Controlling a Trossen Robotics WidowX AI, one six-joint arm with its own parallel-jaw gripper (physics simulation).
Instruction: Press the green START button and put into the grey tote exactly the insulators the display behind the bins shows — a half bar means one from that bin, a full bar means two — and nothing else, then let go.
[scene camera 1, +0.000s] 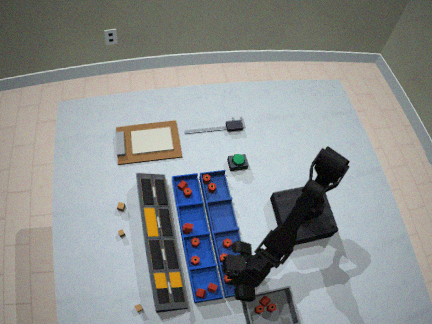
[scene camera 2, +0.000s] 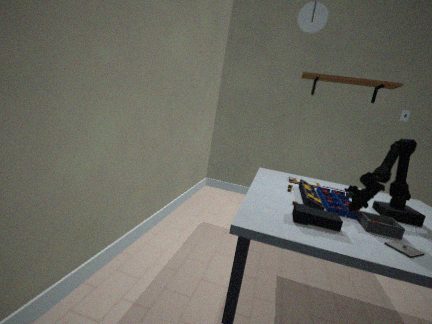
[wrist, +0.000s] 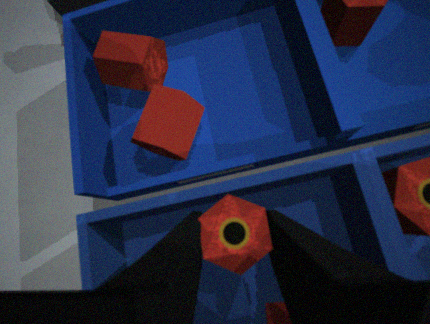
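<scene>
My gripper (scene camera 1: 226, 279), (wrist: 233, 220): visible.
</scene>
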